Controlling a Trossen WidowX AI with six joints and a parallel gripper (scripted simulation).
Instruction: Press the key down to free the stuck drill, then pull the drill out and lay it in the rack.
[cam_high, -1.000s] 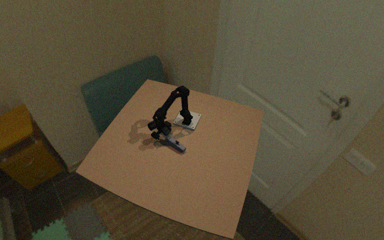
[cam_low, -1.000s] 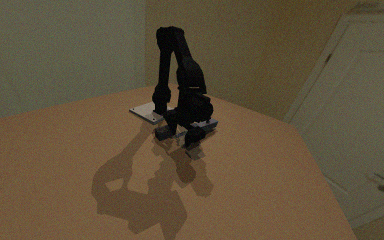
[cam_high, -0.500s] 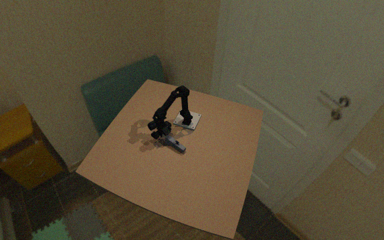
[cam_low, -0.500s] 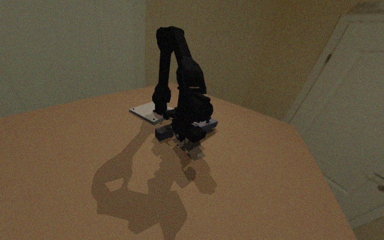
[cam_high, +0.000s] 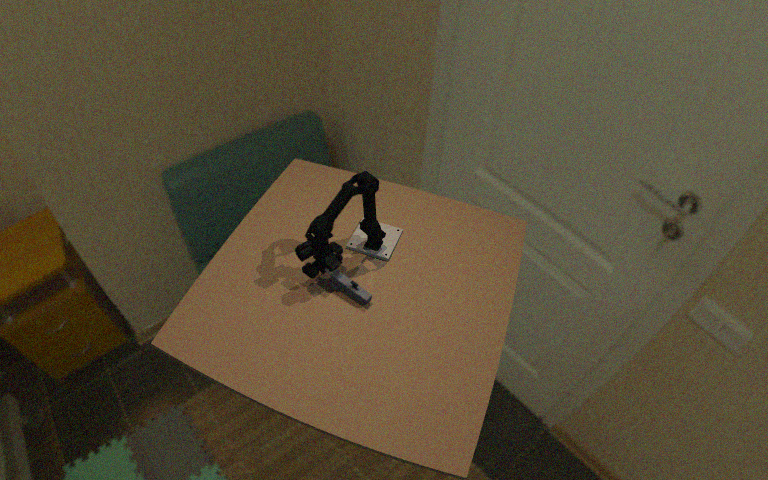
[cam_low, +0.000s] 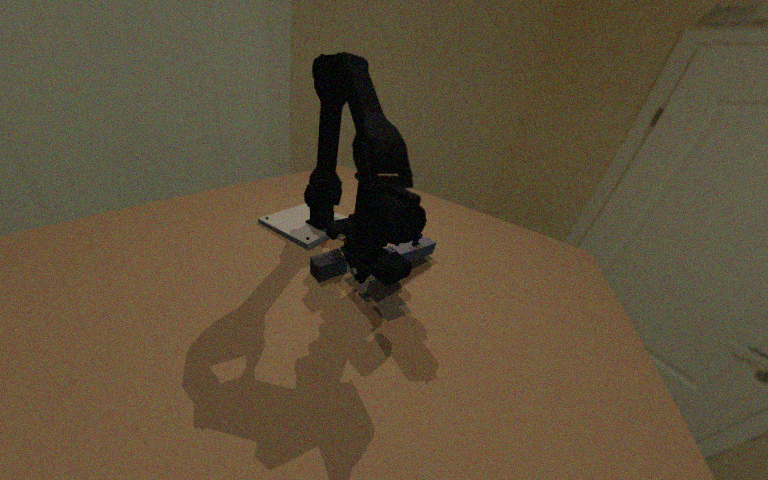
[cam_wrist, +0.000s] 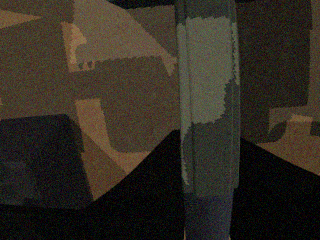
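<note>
The drill is 1 cm ahead of my gripper tip, 4 cm to the left of it and 3 cm above it. Also, from my gripper tip: dark block (8 cm behind, 1 cm to the right); small dark key (4 cm ahead, 16 cm to the left, 4 cm above).
</note>
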